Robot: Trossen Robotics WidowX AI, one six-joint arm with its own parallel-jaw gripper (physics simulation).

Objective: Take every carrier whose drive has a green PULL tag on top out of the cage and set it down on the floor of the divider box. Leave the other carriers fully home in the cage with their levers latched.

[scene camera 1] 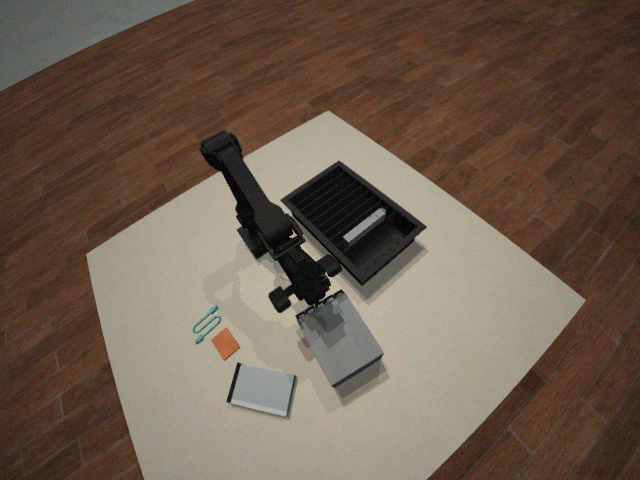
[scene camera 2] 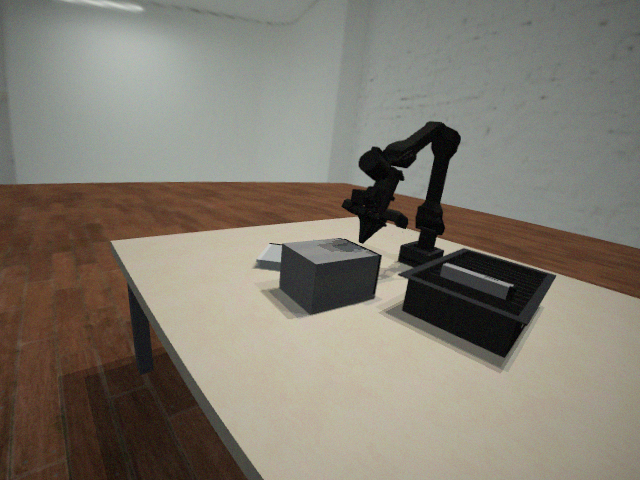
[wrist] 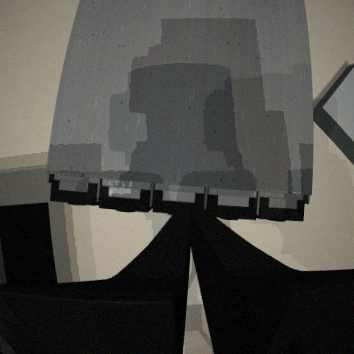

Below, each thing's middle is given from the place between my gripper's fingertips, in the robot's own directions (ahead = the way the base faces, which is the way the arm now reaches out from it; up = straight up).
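Grey-white notebook [scene camera 1: 270,391]: 25 cm to the right of my hand, 7 cm ahead of it, 11 cm below it. Black divider box [scene camera 2: 490,322]: 26 cm to the left of my hand, 20 cm behind it, 9 cm below it.
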